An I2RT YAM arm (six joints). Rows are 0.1 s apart.
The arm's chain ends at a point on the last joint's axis. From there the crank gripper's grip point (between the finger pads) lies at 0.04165 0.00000 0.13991 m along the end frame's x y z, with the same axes.
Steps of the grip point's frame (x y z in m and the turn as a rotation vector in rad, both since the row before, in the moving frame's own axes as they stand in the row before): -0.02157 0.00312 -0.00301 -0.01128 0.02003 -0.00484; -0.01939 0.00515 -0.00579 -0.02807 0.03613 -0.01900; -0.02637 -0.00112 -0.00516 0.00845 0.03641 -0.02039; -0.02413 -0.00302 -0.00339 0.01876 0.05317 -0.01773
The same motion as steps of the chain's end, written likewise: -0.02437 0.00176 -0.00214 -0.01128 0.02003 -0.00484; -0.02445 0.00208 -0.00415 -0.02807 0.03613 -0.01900; -0.03141 0.00096 -0.00354 0.00845 0.03641 -0.02039; -0.03148 0.00039 -0.00095 0.01876 0.05317 -0.01773
